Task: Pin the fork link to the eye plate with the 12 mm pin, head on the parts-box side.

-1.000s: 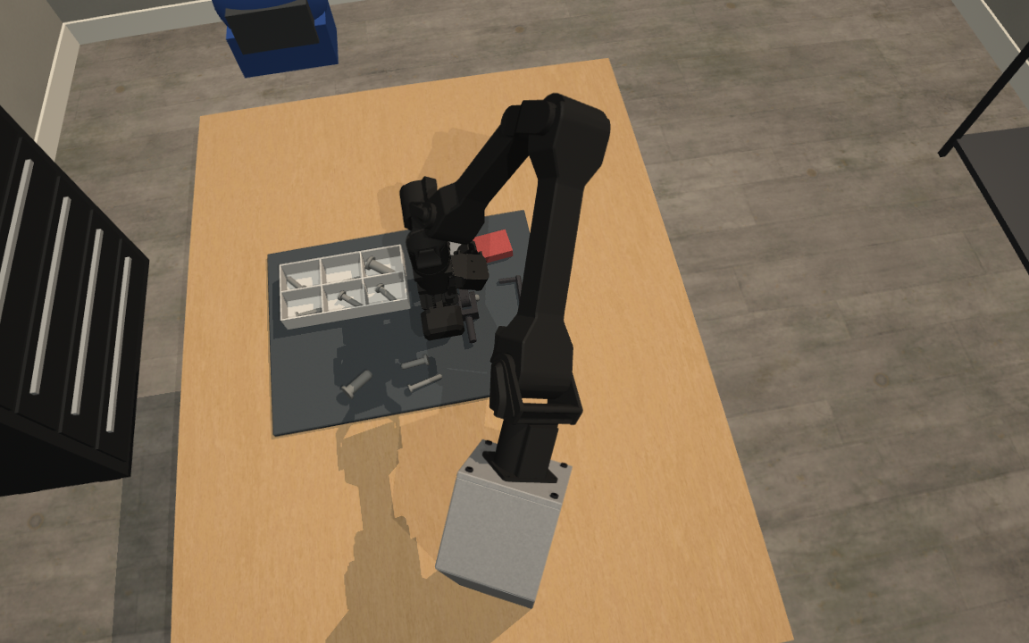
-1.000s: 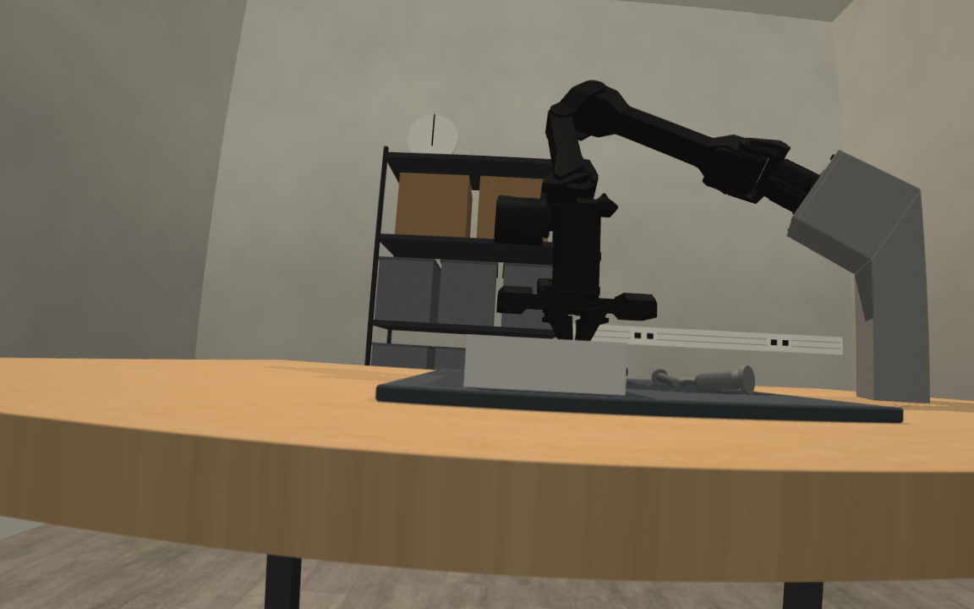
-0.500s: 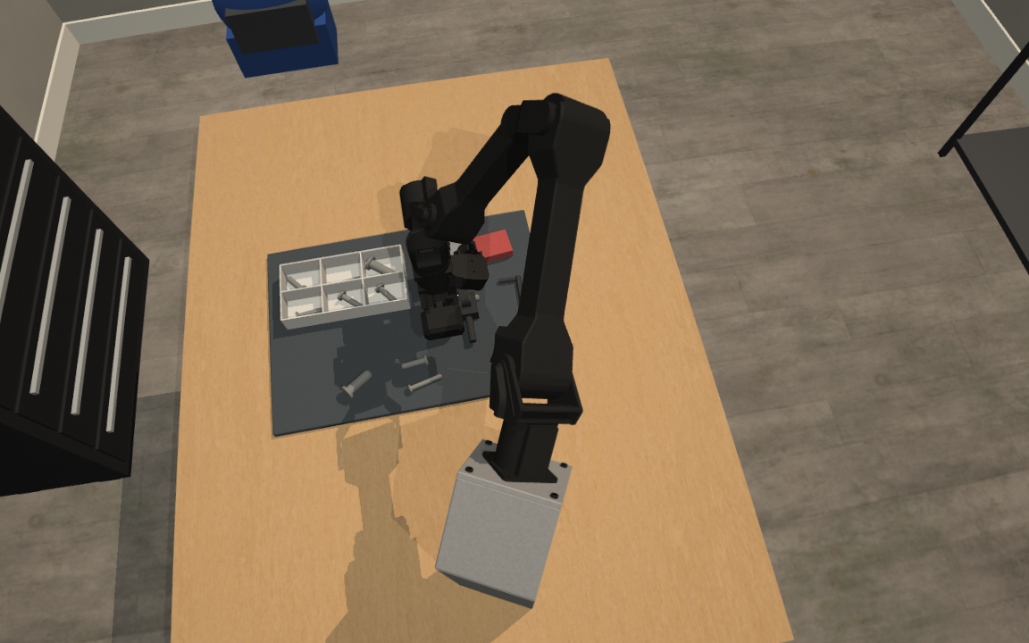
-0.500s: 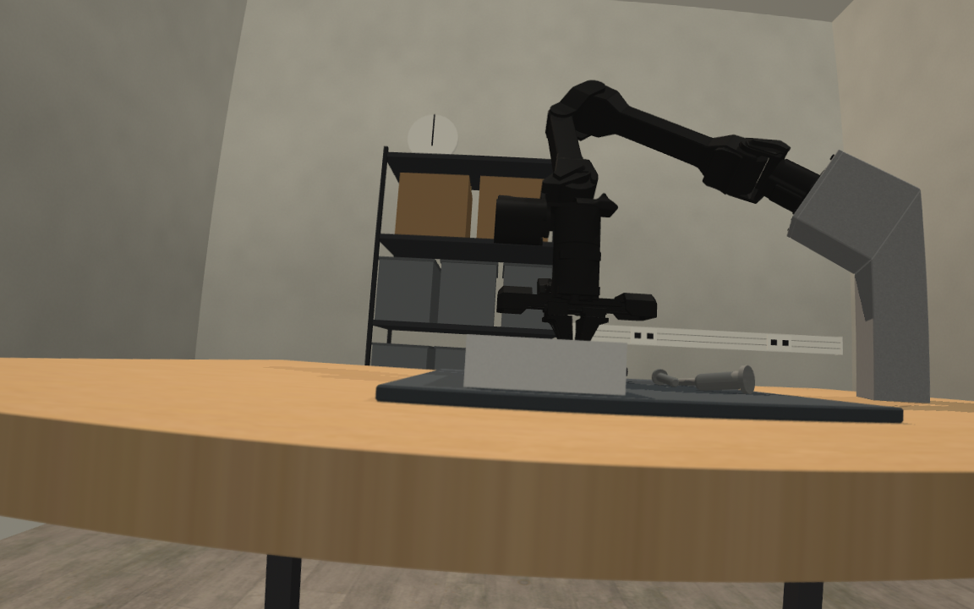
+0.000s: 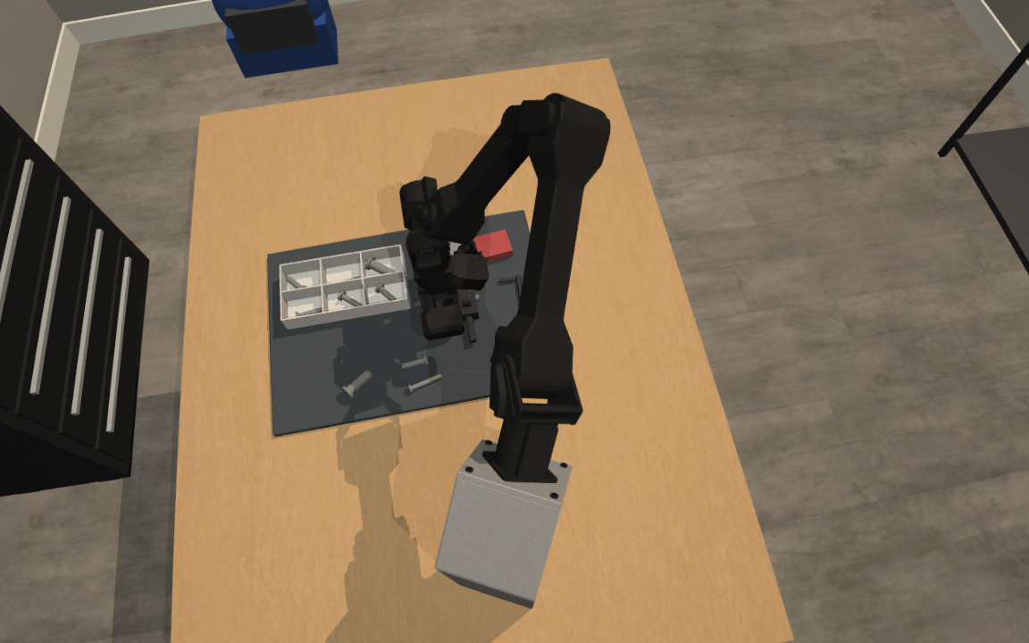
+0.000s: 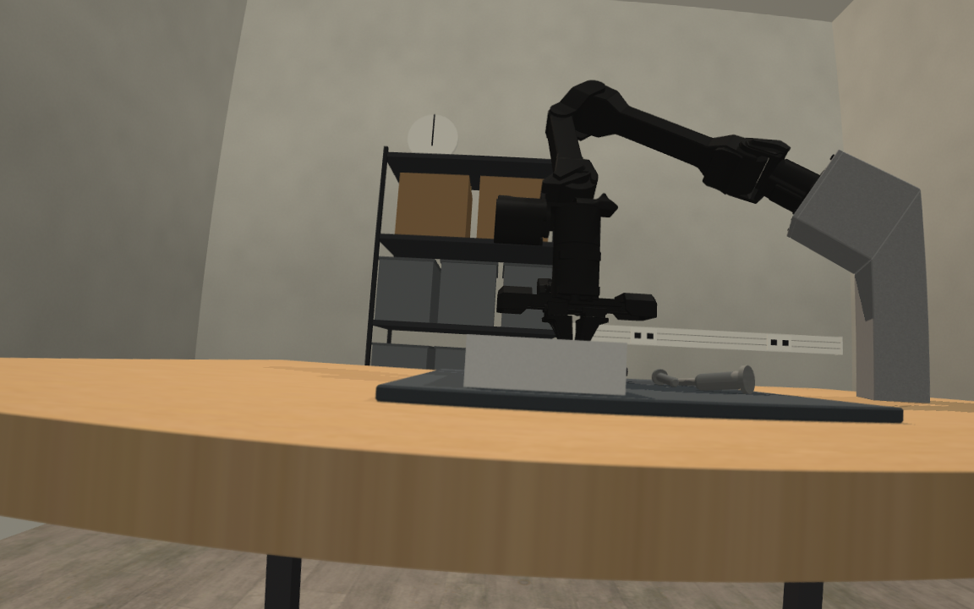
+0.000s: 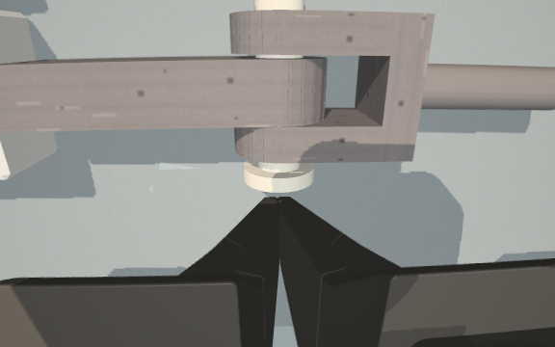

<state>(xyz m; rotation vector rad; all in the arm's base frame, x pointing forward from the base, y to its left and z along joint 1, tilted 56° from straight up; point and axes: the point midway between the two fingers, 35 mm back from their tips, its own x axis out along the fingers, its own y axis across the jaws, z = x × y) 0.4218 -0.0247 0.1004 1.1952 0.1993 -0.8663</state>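
The grey eye plate lies 40 mm to the right of my hand and 30 mm below it. Round my hand: long strip 50 mm behind, 120 mm to the right, 30 mm below; dark mat 20 mm ahead, 60 mm to the left, 40 mm below; mount block 70 mm ahead, 70 mm to the right, 20 mm below.
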